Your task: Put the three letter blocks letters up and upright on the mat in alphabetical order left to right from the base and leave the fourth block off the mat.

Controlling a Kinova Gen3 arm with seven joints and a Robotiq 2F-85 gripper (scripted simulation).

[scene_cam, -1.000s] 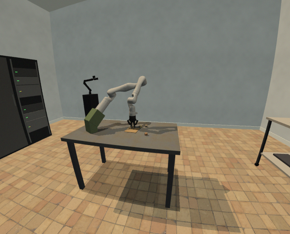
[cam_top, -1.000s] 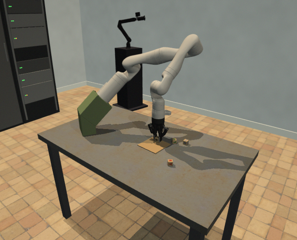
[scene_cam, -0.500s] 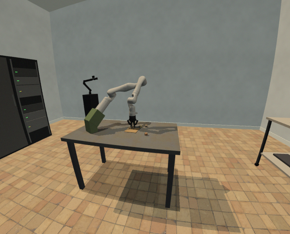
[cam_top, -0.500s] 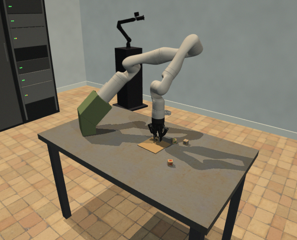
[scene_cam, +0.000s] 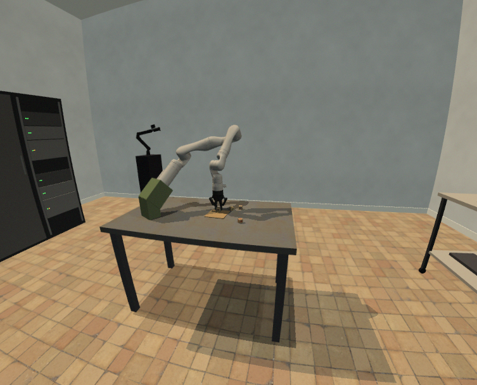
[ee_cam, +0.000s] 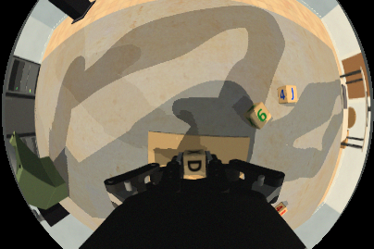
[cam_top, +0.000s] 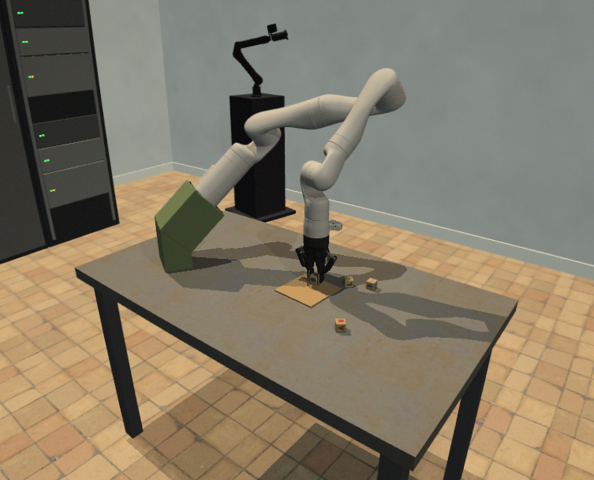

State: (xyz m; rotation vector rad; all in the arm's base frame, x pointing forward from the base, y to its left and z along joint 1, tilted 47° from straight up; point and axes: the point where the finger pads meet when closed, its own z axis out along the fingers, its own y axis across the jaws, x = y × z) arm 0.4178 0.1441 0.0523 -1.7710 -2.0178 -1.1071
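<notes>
Now: hand 4 cm to the left of the tan mat, 3 cm above it and 1 cm short of it.
</notes>
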